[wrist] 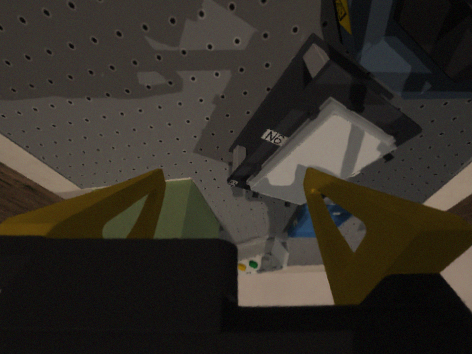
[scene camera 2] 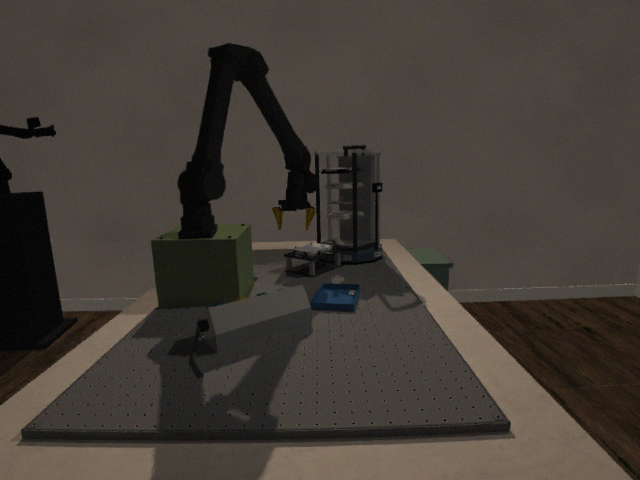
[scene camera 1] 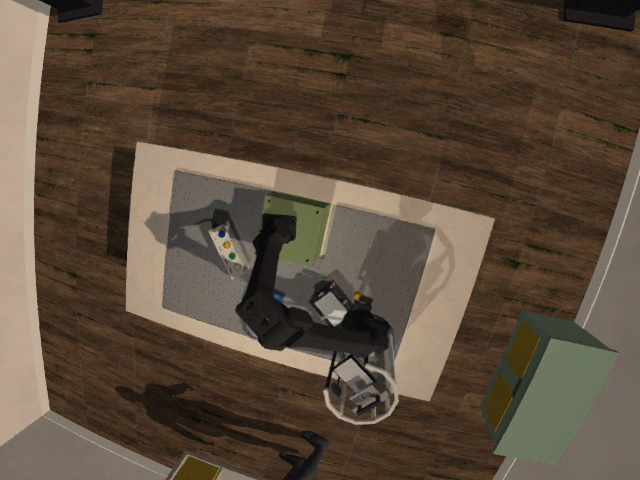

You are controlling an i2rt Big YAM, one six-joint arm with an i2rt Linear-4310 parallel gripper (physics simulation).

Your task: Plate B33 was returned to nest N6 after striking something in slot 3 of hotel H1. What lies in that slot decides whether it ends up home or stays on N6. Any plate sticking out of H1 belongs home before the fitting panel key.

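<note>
My gripper is open and empty, above and beside nest N6. A white plate lies on the nest; the N6 label shows in the wrist view. The clear round hotel tower stands just behind the nest, with several light plates at different heights and a dark piece higher up. I cannot tell what lies in slot 3 or whether a plate sticks out. The key panel has blue, yellow and green keys.
A blue tray lies between nest and panel. The arm stands on a green block. A green cabinet stands off the table. A person's dark limb shows at the bottom of the overhead view.
</note>
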